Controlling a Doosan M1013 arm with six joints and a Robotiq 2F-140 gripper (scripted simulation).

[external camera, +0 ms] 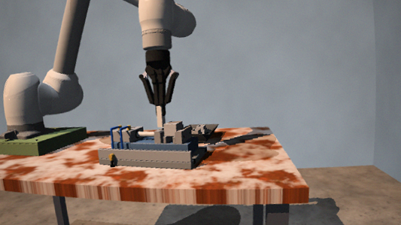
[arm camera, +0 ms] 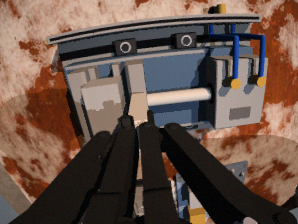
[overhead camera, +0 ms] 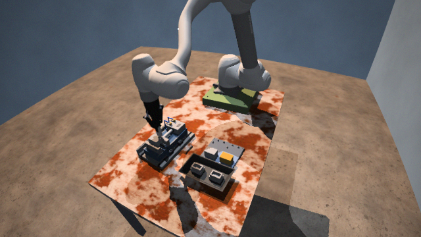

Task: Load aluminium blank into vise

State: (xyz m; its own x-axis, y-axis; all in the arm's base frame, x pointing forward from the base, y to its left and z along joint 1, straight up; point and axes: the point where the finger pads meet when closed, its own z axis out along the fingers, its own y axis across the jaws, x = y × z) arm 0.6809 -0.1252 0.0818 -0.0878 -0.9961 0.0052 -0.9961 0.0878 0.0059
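The piston rod is 60 mm below my hand, 50 mm behind it and 10 mm to the left of it. Also, from my hand: infeed plate: 320 mm to the left, 130 mm below, 110 mm behind; then vise: 100 mm below, 30 mm behind, 10 mm to the left; then aluminium blank: 270 mm to the left, 110 mm below, 70 mm behind.
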